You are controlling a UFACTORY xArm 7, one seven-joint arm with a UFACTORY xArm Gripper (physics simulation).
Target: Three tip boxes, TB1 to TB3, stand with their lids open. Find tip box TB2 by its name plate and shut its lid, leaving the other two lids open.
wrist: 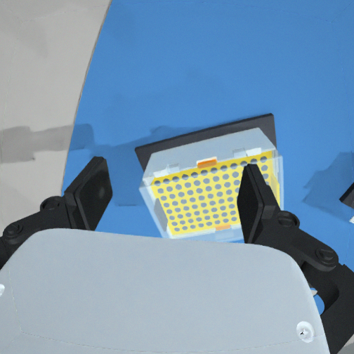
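Observation:
A tip box point(195, 197) with a yellow, hole-studded top and translucent walls shows in the centre of the wrist view, slightly turned. Orange tabs show at its far and near edges. A pale translucent panel point(210, 145) lies along its far side, in front of a dark plate point(205, 134). How its lid stands is hard to tell through the clear plastic. No name plate can be read, so which box is TB2 cannot be told. My gripper point(173, 179) is open and empty; its right finger overlaps the box's right part in the view, and its left finger shows left of the box.
A dark corner point(348, 195) and a white scrap of another object show at the right edge. The boxes stand on a blue surface point(200, 65), with a pale grey area point(40, 65) to the left. Soft shadows fall left and right of the central box.

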